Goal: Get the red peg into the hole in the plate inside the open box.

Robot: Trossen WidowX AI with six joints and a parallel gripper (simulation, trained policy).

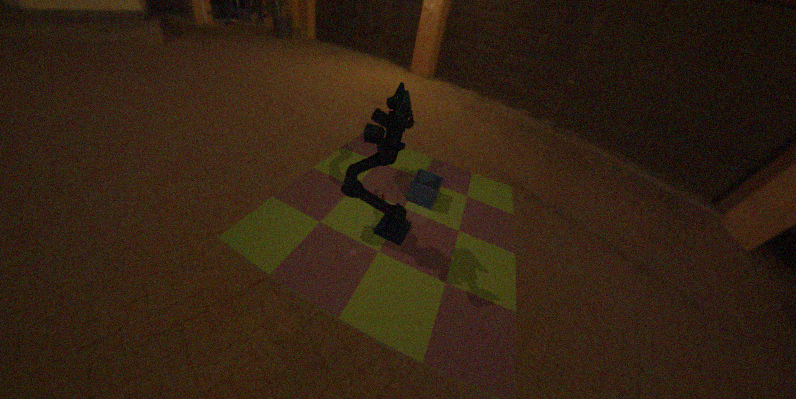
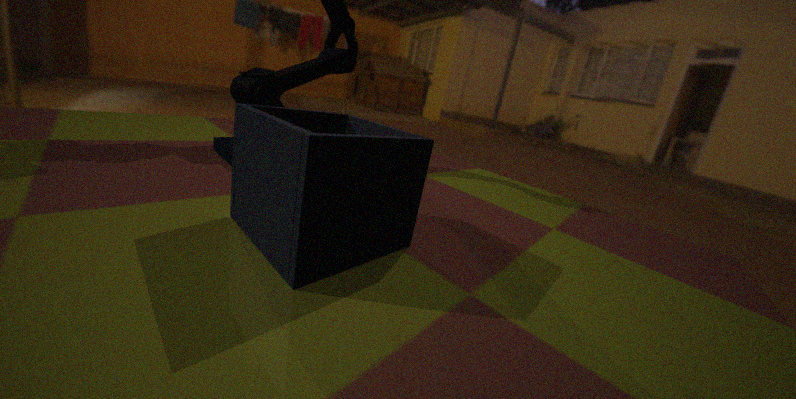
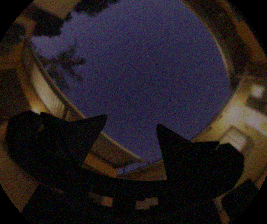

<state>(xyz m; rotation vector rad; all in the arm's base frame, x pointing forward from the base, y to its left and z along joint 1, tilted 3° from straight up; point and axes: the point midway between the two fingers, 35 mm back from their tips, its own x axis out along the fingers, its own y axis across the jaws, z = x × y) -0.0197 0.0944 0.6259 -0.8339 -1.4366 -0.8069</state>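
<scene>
Now: the red peg 180 mm ahead of my gripper tip, 60 mm to the left of it and 650 mm below it.
</scene>
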